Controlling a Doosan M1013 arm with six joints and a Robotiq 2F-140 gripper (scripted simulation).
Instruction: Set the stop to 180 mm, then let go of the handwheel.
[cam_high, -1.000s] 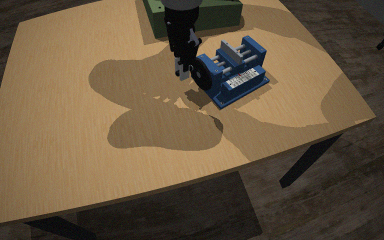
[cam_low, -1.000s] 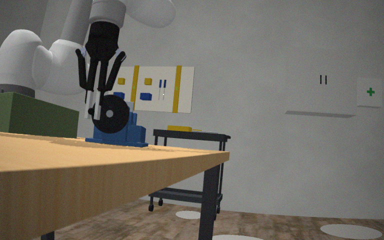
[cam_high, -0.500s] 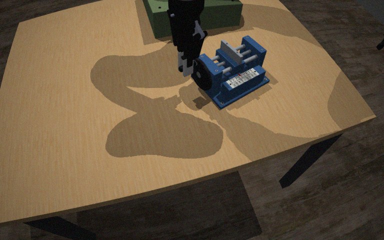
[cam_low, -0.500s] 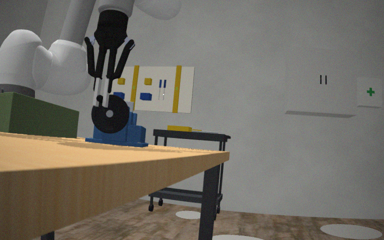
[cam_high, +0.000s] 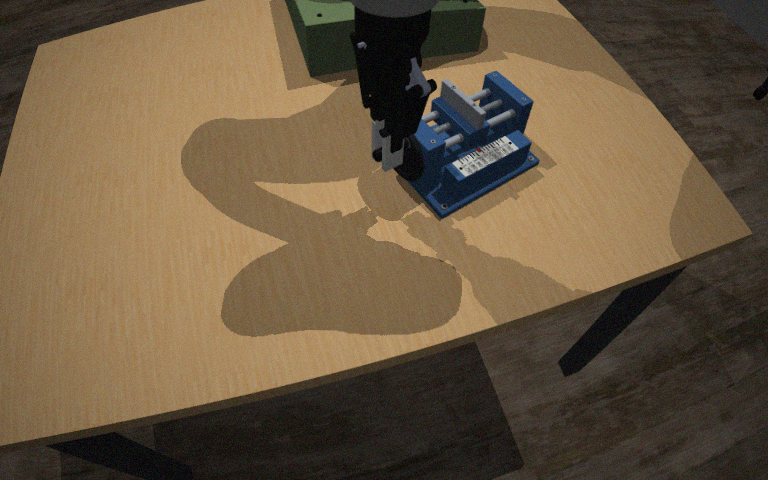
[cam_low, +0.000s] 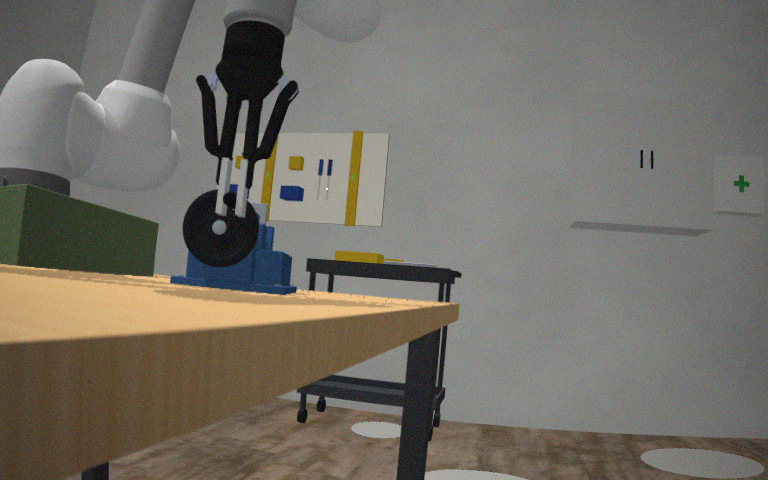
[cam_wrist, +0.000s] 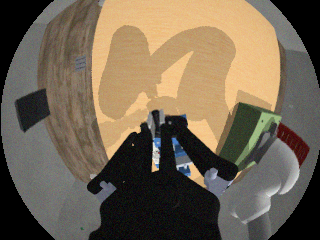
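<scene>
Right now my hand is 10 mm past the handwheel, 20 mm to the right of it and 20 mm above it. The rest, counted from my hand: stop plate: 40 mm behind, 140 mm to the left, 30 mm below.
</scene>
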